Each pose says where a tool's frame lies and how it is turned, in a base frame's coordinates. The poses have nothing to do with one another.
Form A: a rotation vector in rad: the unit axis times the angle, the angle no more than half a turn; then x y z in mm.
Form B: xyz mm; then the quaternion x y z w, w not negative. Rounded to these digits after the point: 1 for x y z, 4 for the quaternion.
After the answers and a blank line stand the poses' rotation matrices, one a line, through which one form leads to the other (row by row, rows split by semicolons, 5 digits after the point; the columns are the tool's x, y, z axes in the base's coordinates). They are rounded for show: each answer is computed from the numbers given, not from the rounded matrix.
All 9 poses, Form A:
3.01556, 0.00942, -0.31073, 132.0, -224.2, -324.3
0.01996, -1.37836, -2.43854, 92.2, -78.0, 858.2
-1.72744, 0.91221, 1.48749, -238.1, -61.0, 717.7
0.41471, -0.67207, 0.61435, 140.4, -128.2, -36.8
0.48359, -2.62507, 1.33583, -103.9, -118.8, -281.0
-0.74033, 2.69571, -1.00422, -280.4, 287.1, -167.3
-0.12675, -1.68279, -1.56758, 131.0, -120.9, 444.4
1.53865, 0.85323, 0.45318, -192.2, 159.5, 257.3
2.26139, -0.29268, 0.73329, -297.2, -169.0, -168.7
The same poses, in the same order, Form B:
132.0, -224.2, -324.3, 0.9932, 0.0031, -0.1023, 0.0550
92.2, -78.0, 858.2, 0.0070, -0.4850, -0.8580, 0.1694
-238.1, -61.0, 717.7, -0.6625, 0.3499, 0.5705, 0.3364
140.4, -128.2, -36.8, 0.1988, -0.3222, 0.2945, 0.8775
-103.9, -118.8, -281.0, 0.1615, -0.8768, 0.4462, 0.0783
-280.4, 287.1, -167.3, -0.2483, 0.9042, -0.3368, 0.0855
131.0, -120.9, 444.4, -0.0503, -0.6674, -0.6217, 0.4070
-192.2, 159.5, 257.3, 0.6678, 0.3703, 0.1967, 0.6150
-297.2, -169.0, -168.7, 0.8791, -0.1138, 0.2851, 0.3646

0.97903 0.01742 -0.20296; -0.00509 -0.99393 -0.10989; -0.20364 0.10862 -0.97300
-0.94253 0.28382 -0.17633; -0.29744 -0.47227 0.82975; 0.15223 0.83451 0.52955
0.10425 -0.84745 -0.52054; -0.07973 -0.52883 0.84497; -0.99135 -0.04659 -0.12270
0.61890 -0.64497 -0.44831; 0.38874 0.74746 -0.53868; 0.68253 0.15911 0.71333
-0.93556 -0.35309 0.00684; -0.21336 0.54970 -0.80765; 0.28142 -0.75707 -0.58962
-0.86206 -0.39148 0.32187; -0.50665 0.64976 -0.56668; 0.01270 -0.65159 -0.75847
-0.66367 0.57311 -0.48071; -0.43893 0.22200 0.87066; 0.60571 0.78883 0.10421
0.64836 0.25266 0.71818; 0.73652 0.03072 -0.67572; -0.19279 0.96707 -0.16617
0.81157 -0.40792 0.41827; 0.00780 -0.70829 -0.70588; 0.58420 0.57613 -0.57165

